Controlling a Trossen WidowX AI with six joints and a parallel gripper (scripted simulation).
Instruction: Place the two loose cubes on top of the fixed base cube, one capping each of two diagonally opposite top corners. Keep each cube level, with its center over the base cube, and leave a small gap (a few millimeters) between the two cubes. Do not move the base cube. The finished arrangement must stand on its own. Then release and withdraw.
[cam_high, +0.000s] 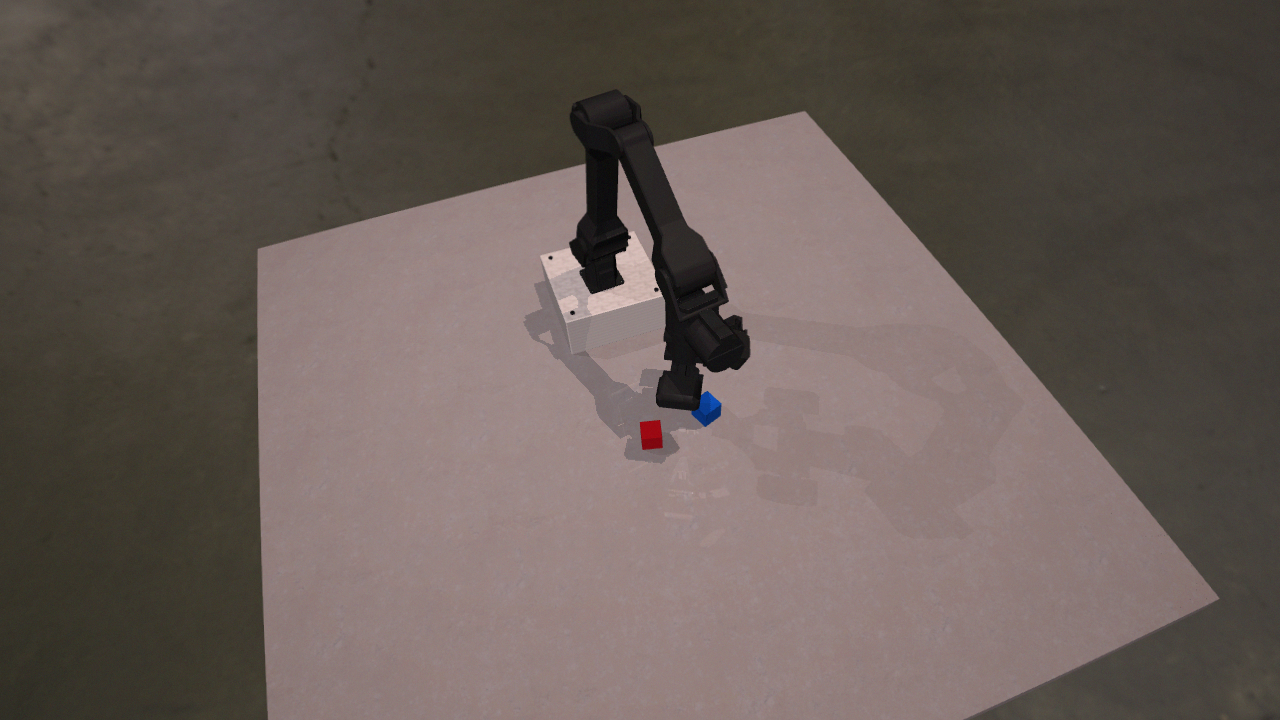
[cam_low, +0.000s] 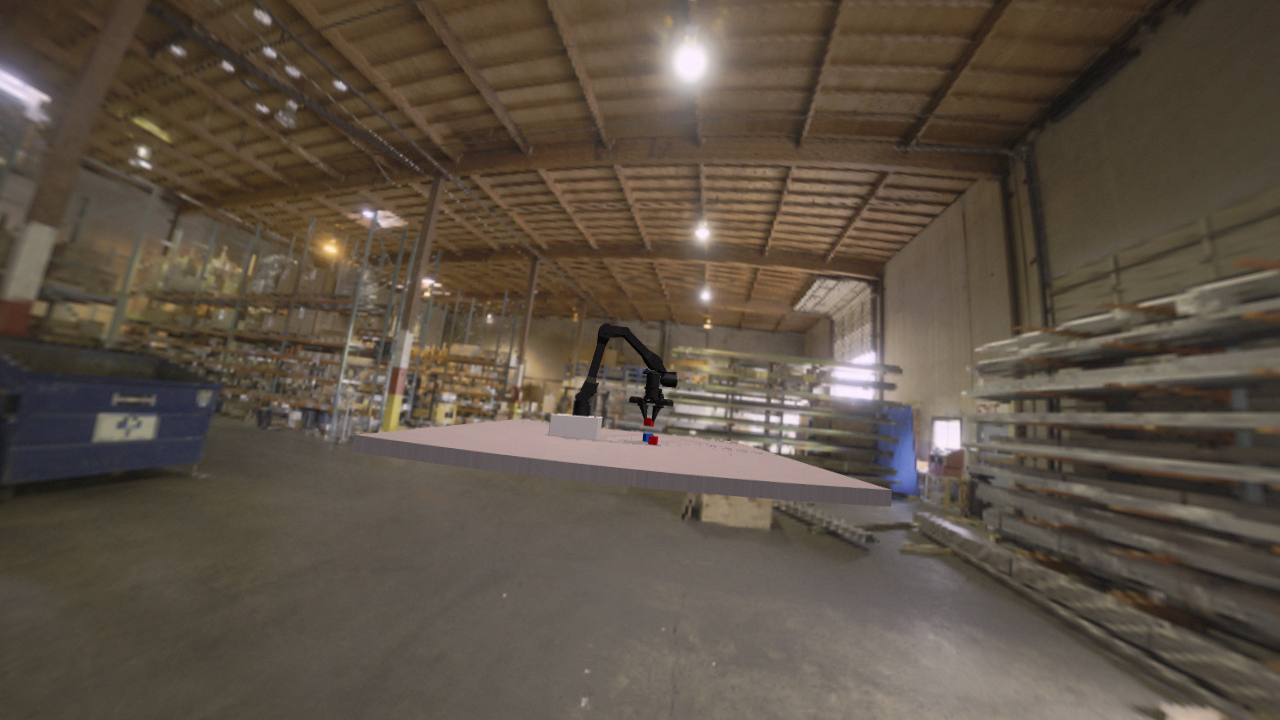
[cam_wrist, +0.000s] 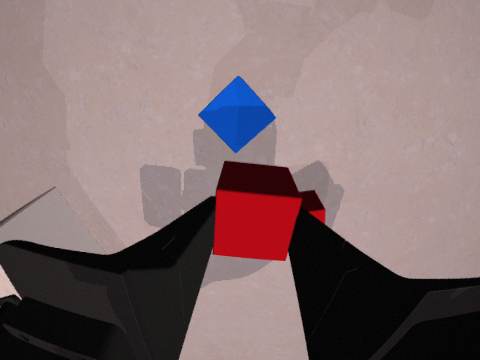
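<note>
Now: the blue cube 7 cm below my gripper tip, 3 cm to the left of it and 1 cm ahead of it. The rest, counted from my gripper tip: red cube (right at my gripper tip).
</note>
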